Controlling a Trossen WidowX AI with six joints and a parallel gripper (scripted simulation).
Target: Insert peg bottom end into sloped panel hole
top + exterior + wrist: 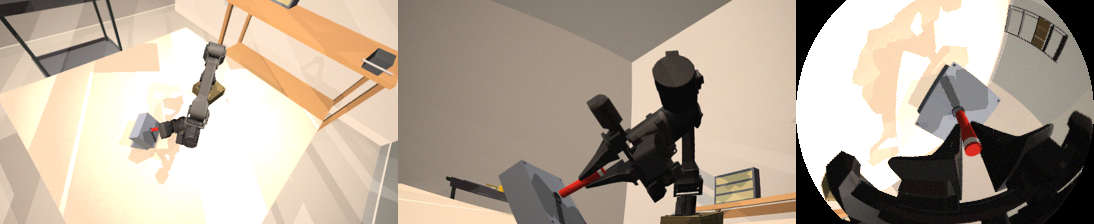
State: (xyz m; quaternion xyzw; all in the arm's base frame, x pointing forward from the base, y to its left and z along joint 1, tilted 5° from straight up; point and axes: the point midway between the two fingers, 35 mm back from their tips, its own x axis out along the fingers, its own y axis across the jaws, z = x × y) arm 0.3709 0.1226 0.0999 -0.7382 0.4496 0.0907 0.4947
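Now: gripper tip 40 mm short of the grey sloped panel, 50 mm to the left of it and 40 mm above it. The rest, counted from my gripper tip: red peg 10 mm behind, 10 mm to the left, 10 mm above.
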